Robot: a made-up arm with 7 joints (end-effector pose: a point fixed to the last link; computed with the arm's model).
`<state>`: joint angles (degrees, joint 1 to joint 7).
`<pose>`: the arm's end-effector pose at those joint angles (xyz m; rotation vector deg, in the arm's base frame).
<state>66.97 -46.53 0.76 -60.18 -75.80 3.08 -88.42</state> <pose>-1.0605 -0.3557 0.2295 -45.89 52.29 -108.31</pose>
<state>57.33 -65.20 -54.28 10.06 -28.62 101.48 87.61</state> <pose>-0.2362 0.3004 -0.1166 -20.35 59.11 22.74</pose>
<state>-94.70 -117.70 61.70 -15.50 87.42 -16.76 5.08</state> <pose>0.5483 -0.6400 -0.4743 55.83 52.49 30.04</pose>
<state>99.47 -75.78 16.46 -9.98 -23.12 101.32 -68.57</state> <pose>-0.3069 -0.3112 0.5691 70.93 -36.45 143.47</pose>
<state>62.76 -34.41 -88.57 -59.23 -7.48 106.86 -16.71</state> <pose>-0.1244 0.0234 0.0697 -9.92 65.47 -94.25</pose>
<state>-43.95 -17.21 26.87 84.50 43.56 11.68 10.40</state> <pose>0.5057 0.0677 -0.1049 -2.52 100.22 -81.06</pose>
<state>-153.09 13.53 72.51 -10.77 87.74 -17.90 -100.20</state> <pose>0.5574 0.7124 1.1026 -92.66 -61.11 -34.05</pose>
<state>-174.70 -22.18 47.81 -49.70 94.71 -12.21 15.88</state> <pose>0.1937 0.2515 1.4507 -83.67 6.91 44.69</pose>
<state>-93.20 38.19 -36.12 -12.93 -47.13 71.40 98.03</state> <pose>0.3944 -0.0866 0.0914 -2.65 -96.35 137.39</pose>
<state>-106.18 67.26 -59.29 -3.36 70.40 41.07 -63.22</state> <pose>0.2335 -0.0689 0.3800 12.85 27.91 -71.56</pose>
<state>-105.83 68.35 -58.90 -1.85 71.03 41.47 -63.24</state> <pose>0.2326 -0.0679 0.3768 12.71 28.94 -72.06</pose>
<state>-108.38 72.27 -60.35 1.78 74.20 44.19 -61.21</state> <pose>0.2061 -0.0756 0.3739 17.46 29.82 -71.41</pose>
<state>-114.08 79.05 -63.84 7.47 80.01 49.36 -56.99</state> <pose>0.1599 -0.0980 0.3648 27.74 30.30 -68.55</pose>
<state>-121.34 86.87 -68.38 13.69 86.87 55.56 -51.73</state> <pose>0.1188 -0.1343 0.3464 40.49 30.13 -63.01</pose>
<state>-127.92 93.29 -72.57 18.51 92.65 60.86 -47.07</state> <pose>0.0972 -0.1718 0.3281 51.30 29.42 -56.52</pose>
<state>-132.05 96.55 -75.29 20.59 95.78 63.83 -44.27</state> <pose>0.0896 -0.1951 0.3187 57.40 28.41 -51.85</pose>
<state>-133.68 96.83 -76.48 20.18 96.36 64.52 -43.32</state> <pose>0.0860 -0.2013 0.3172 59.29 27.23 -49.83</pose>
